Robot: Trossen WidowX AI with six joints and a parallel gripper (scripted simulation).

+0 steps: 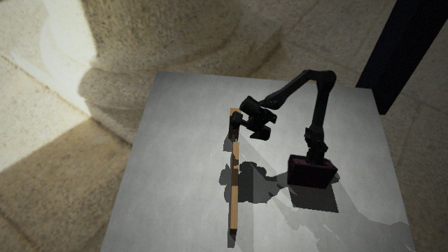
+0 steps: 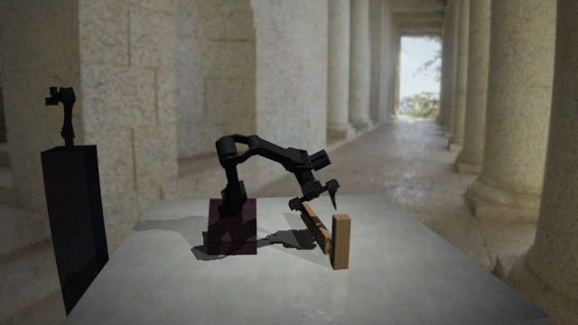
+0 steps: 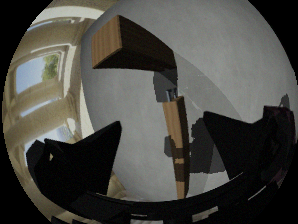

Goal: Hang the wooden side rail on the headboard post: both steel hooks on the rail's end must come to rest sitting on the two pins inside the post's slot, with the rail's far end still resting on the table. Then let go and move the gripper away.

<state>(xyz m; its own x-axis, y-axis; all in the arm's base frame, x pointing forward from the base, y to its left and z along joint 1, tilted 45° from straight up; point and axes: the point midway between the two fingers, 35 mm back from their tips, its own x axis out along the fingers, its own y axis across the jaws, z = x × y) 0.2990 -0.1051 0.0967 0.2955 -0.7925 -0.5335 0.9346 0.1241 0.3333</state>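
The wooden headboard post lies 30 mm ahead of my gripper tip, 100 mm to the right of it and 70 mm below it.
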